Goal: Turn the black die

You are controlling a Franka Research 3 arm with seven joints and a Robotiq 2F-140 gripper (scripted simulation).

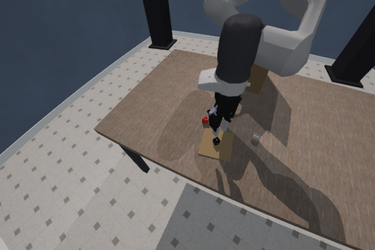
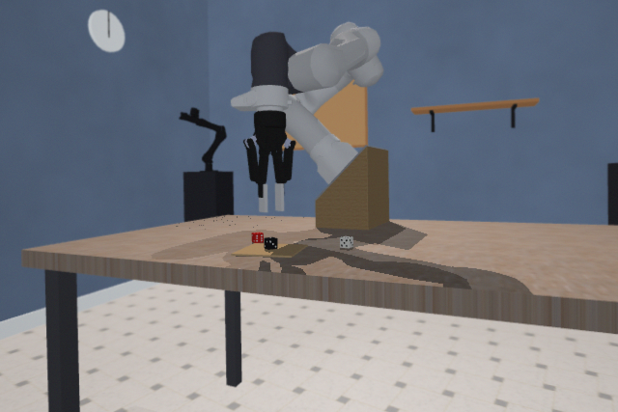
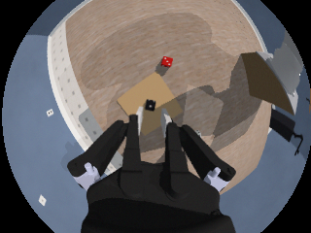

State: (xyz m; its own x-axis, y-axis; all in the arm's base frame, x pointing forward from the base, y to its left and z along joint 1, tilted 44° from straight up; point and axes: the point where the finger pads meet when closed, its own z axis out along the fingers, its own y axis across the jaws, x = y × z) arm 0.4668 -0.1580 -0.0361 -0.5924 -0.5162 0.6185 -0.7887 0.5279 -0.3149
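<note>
My hand is 11 cm above the black die. Also, from my hand: white die 16 cm to the left, 11 cm below, 7 cm behind; red die 11 cm below, 9 cm behind, 8 cm to the right; tan mat 12 cm below, 1 cm ahead.
</note>
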